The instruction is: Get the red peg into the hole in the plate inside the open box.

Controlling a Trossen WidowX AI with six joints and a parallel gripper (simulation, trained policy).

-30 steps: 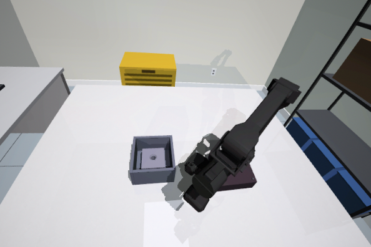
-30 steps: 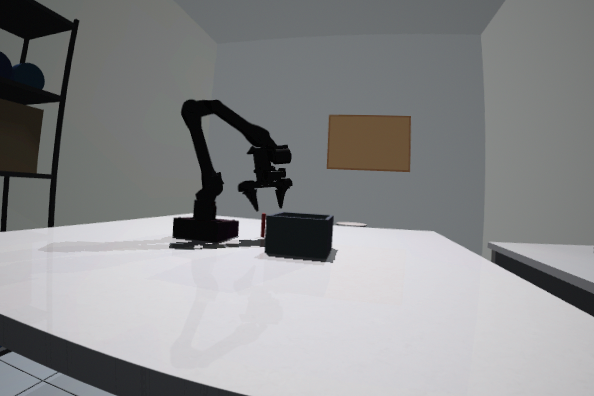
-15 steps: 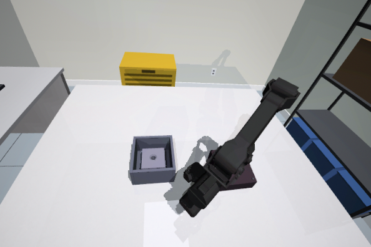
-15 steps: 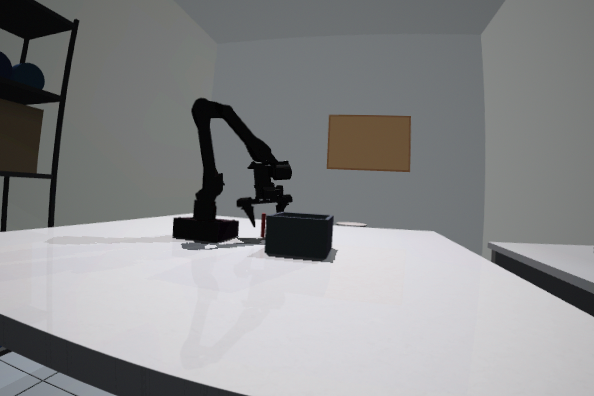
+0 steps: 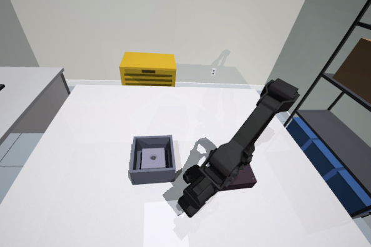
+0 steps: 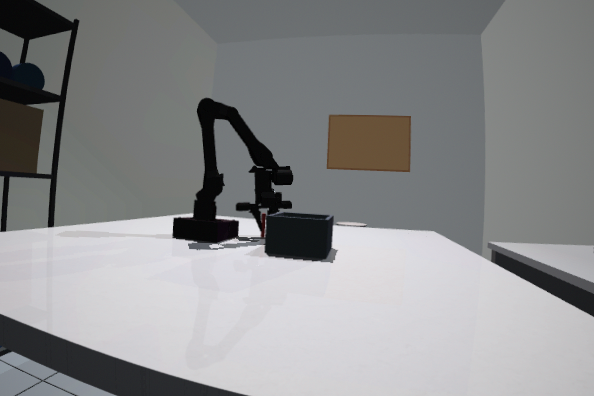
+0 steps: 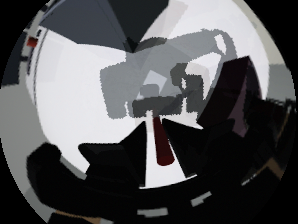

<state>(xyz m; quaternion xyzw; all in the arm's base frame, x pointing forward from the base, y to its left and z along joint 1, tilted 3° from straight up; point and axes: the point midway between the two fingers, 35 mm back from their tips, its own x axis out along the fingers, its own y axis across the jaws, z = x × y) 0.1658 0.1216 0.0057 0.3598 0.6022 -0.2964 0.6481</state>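
The plate lies 160 mm ahead of my gripper tip, 160 mm to the right of it and 20 mm above it. The rest, counted from my gripper tip: red peg (10 mm behind, 20 mm above); then grey box (160 mm ahead, 160 mm to the right, 10 mm above).
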